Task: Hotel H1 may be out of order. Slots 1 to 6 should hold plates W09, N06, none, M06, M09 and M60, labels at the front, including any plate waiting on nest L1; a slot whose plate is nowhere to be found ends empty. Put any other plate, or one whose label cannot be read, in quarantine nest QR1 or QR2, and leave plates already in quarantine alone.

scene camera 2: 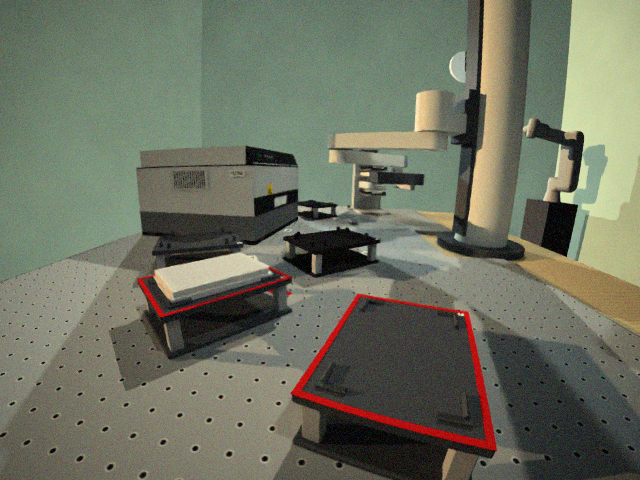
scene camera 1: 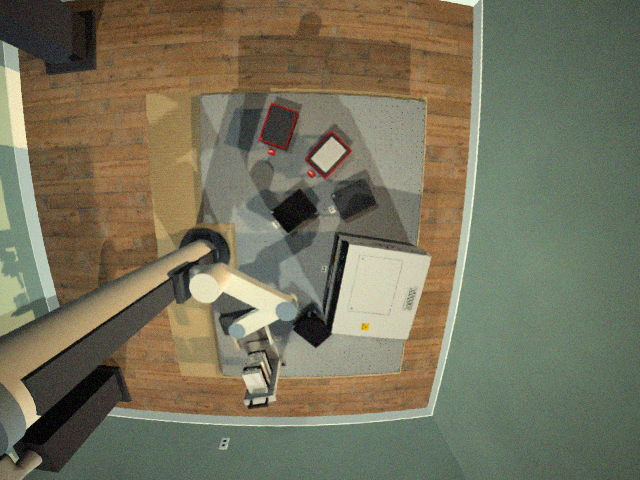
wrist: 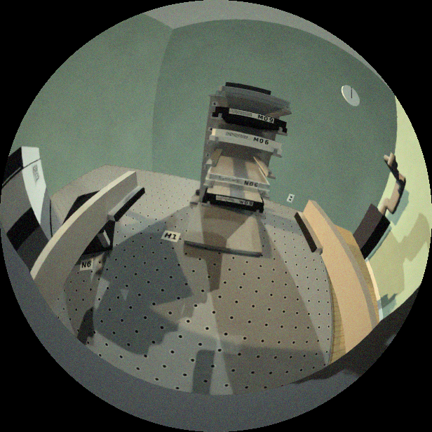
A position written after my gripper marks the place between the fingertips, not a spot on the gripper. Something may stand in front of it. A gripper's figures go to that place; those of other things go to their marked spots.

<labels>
My gripper [scene camera 2: 378,184] is 118 cm from the lens. A red-rimmed quarantine nest [scene camera 2: 406,362]: 22 cm from the lens. A hotel H1 [scene camera 2: 359,201] is 136 cm from the lens. The marked spots on the hotel H1 and the red-rimmed quarantine nest are 118 cm apart.
</labels>
